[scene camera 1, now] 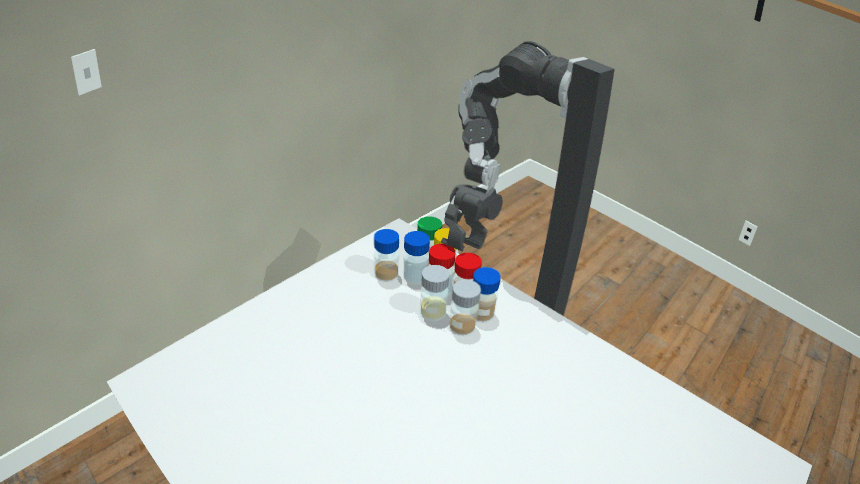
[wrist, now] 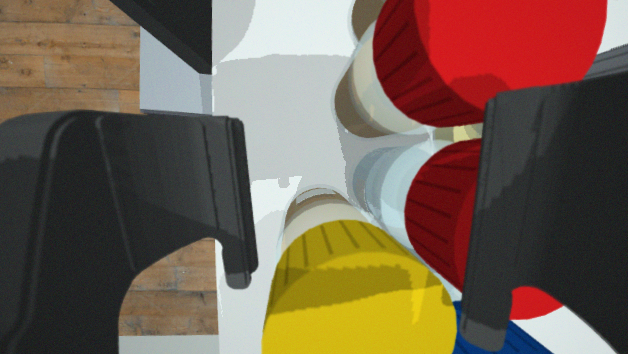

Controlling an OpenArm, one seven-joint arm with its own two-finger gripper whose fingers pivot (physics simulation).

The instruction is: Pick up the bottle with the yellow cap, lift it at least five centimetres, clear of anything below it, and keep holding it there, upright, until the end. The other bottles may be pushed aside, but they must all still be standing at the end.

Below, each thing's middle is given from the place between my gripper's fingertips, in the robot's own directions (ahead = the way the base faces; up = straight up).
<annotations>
My gripper is now 50 mm short of the red-capped bottle (wrist: 422,193) and 40 mm above it.
</annotations>
